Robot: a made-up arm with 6 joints.
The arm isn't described. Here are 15 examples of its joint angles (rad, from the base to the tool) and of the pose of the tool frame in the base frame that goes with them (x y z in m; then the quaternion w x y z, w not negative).
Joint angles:
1: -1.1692 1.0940 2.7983 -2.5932 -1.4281 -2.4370
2: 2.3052 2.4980 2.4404 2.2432 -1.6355 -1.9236
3: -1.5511 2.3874 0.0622 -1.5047 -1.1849 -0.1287
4: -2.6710 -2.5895 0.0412 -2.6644 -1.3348 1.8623
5: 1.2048 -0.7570 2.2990 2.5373 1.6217 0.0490
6: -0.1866 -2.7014 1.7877 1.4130 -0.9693 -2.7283
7: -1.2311 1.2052 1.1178 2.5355 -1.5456 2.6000
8: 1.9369 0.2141 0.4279 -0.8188 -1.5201 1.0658
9: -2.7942 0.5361 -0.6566 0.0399 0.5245 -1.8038
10: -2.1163 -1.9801 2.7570 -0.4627 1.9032 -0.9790
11: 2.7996 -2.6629 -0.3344 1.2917 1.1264 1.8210
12: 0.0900 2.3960 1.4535 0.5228 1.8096 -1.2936
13: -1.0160 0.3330 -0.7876 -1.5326 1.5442 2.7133
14: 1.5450 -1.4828 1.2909 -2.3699 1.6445 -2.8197
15: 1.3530 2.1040 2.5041 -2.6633 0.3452 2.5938
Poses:
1: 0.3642 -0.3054 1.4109 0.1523 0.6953 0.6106 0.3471
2: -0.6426 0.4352 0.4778 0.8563 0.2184 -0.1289 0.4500
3: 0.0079 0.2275 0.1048 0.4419 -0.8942 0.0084 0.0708
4: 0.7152 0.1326 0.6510 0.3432 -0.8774 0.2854 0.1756
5: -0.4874 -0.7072 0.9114 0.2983 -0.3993 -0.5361 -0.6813
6: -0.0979 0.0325 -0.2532 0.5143 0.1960 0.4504 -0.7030
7: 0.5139 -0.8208 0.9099 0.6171 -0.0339 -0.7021 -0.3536
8: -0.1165 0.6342 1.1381 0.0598 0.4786 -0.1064 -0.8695
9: -0.4431 0.0164 0.6005 0.0240 -0.3872 0.7333 0.5584
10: 0.1413 0.5116 -0.0067 0.4240 0.0824 -0.4672 -0.7714
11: 0.6913 -0.2413 0.5233 0.7876 0.2735 -0.1600 -0.5284
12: 0.7177 -0.1030 0.0074 0.6829 0.4382 -0.0540 0.5821
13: 0.1589 -0.1646 0.5716 0.0325 -0.1609 0.8723 -0.4606
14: -0.1959 -0.9290 1.0329 0.8419 0.3464 -0.1343 0.3914
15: 0.0032 0.8757 0.5968 0.7856 0.0159 0.1254 0.6057
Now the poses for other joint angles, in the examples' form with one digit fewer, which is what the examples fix.
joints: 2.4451 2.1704 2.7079 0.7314 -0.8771 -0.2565
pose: -0.460 0.528 0.874 0.534 -0.269 0.016 0.801
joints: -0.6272 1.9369 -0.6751 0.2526 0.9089 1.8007
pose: -0.064 -0.119 0.211 0.518 -0.383 0.616 0.453
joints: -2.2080 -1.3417 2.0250 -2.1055 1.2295 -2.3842
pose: 0.738 0.711 0.826 0.220 0.361 0.438 0.794
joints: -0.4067 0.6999 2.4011 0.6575 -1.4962 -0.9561
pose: -0.010 -0.137 1.534 0.808 0.448 -0.238 -0.299
